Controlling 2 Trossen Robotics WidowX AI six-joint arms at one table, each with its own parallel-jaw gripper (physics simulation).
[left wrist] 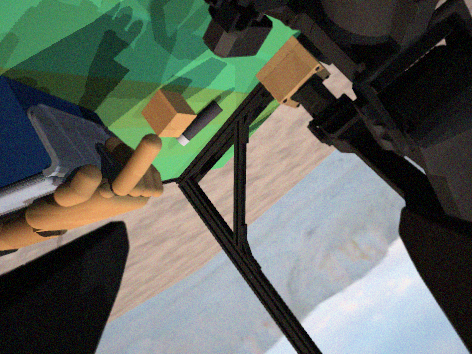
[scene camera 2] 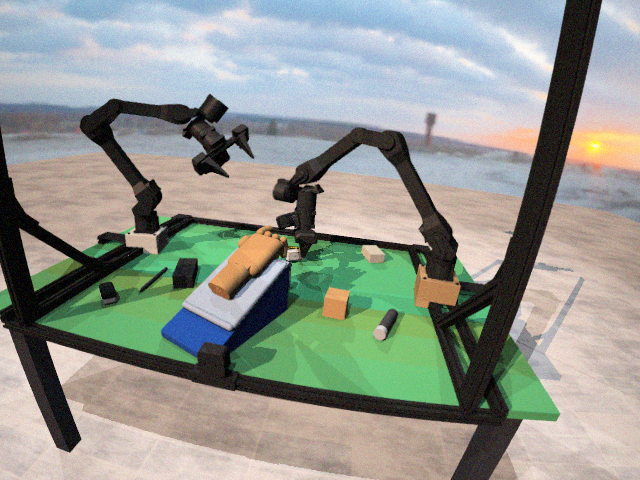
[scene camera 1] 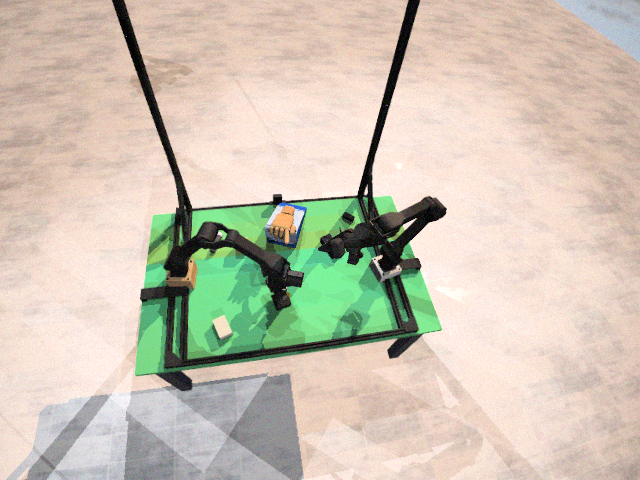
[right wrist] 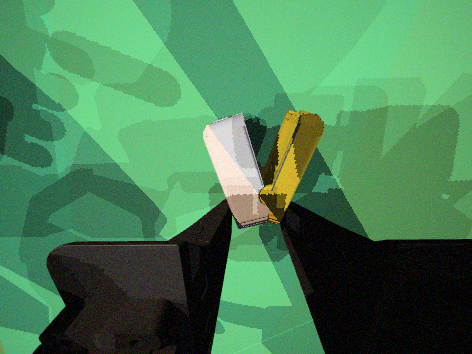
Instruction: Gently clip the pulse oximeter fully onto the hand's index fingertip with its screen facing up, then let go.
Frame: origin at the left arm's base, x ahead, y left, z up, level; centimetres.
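Seen in the pictures: left gripper, between the fingertips: (left wrist: pixel 264 227) (scene camera 2: pixel 241 167) (scene camera 1: pixel 322 245); right gripper, between the fingertips: (scene camera 2: pixel 302 255) (scene camera 1: pixel 276 295) (right wrist: pixel 255 205); left arm's base, origin of its link: (scene camera 2: pixel 146 230) (scene camera 1: pixel 386 264); right arm's base, origin of its link: (left wrist: pixel 306 88) (scene camera 2: pixel 439 274) (scene camera 1: pixel 179 269).
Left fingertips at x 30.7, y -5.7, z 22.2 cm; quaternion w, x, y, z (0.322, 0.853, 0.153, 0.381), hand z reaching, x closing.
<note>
Offsets run from my left fingertips to a thing's top centre.
The pulse oximeter {dx +16.2, dy +1.2, dz -23.9 cm} (right wrist: pixel 235 172) (scene camera 2: pixel 293 253) has a white half and a yellow half, spread in a V in the right wrist view. My right gripper (right wrist: pixel 255 205) (scene camera 2: pixel 305 246) is shut on its hinge end, low over the table. I cannot tell whether it touches the table. The orange hand (scene camera 1: pixel 284 218) (scene camera 2: pixel 255 253) (left wrist: pixel 90 207) lies on a padded blue wedge (scene camera 2: pixel 261 312) (left wrist: pixel 15 112). One finger (scene camera 1: pixel 287 236) (left wrist: pixel 138 165) extends beyond the others, which look curled. The oximeter is apart from the hand. My left gripper (scene camera 2: pixel 240 166) (left wrist: pixel 264 227) is open and empty, high above the table.
An orange cube {dx +25.7, dy -26.8, dz -23.0 cm} (scene camera 2: pixel 336 303) (left wrist: pixel 168 114) and a dark cylinder {dx +36.3, dy -32.7, dz -25.3 cm} (scene camera 2: pixel 387 321) (left wrist: pixel 202 121) lie beside the wedge. A beige block {dx +42.9, dy +7.3, dz -25.1 cm} (scene camera 1: pixel 221 327) (scene camera 2: pixel 373 253) lies near the table edge. A black box {dx -12.5, dy -13.6, dz -24.5 cm} (scene camera 2: pixel 185 272), a pen {dx -20.5, dy -16.3, dz -27.1 cm} (scene camera 2: pixel 153 279) and a small dark item {dx -27.5, dy -26.3, dz -24.8 cm} (scene camera 2: pixel 108 293) lie at the wedge's other side.
</note>
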